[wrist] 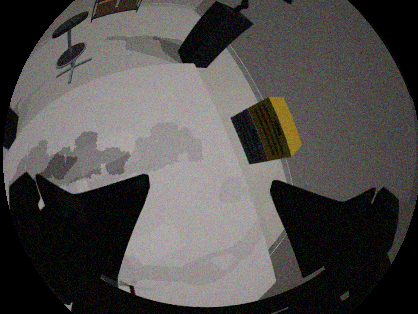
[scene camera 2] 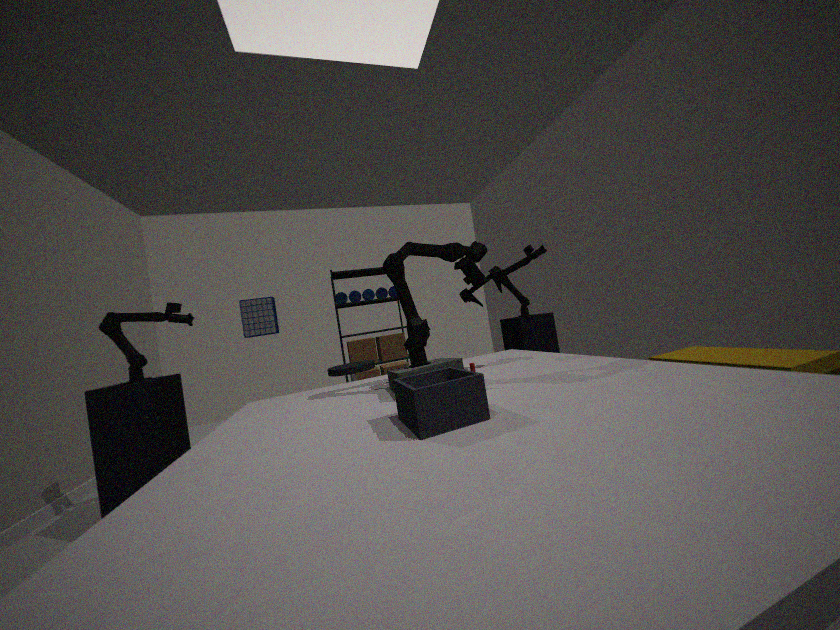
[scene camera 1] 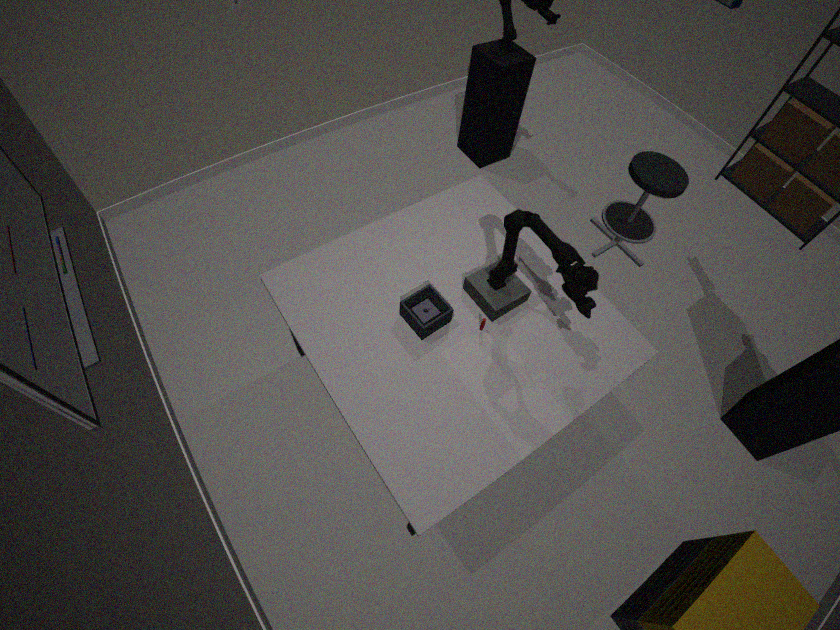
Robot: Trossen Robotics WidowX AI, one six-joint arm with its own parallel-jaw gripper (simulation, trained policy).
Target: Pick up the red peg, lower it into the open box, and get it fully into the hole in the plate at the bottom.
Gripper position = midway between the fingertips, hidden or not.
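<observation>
There's a dark box (scene camera 1: 429, 291), and that's the same dark box (scene camera 2: 432, 403). In the wrist view the dark box is out of frame. Then there's my gripper (scene camera 2: 492, 299), and you get my gripper (wrist: 212, 185) as well.
</observation>
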